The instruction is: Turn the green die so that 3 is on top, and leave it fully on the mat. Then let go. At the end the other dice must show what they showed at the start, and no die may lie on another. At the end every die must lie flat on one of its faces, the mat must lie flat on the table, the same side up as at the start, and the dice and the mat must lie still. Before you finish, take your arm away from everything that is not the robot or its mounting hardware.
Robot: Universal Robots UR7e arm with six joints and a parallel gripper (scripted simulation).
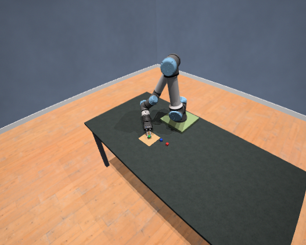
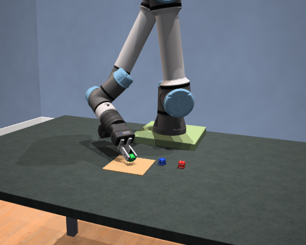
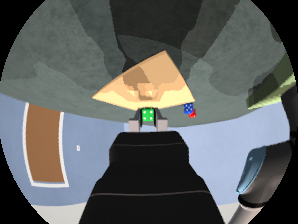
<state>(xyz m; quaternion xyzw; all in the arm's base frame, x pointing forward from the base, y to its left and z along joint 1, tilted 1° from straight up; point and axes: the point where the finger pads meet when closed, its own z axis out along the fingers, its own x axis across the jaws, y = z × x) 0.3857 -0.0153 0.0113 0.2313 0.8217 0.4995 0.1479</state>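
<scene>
Now: hand 10 mm to the right of the green die and 10 mm above it. The rest, counted from my hand: red die (170 mm to the left, 60 mm behind, 30 mm below); then tan mat (30 mm below); then blue die (100 mm to the left, 50 mm behind, 30 mm below).
</scene>
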